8 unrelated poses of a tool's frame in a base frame.
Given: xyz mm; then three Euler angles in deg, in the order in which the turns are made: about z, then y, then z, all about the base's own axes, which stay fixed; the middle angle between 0 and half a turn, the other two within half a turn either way.
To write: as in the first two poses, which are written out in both.
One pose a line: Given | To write
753 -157 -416 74.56 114.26 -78.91 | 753 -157 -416 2.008 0.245 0.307
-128 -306 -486 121.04 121.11 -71.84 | -128 -306 -486 2.184 -0.457 0.015
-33 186 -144 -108.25 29.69 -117.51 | -33 186 -144 -0.496 -0.156 2.382
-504 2 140 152.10 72.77 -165.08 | -504 2 140 0.986 -1.005 -0.800
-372 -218 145 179.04 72.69 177.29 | -372 -218 145 0.054 -1.268 -0.104
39 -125 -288 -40.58 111.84 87.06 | 39 -125 -288 -2.123 0.782 -0.461
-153 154 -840 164.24 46.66 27.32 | -153 154 -840 0.280 -0.775 -3.055
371 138 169 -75.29 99.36 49.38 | 371 138 169 -1.740 0.253 -0.752
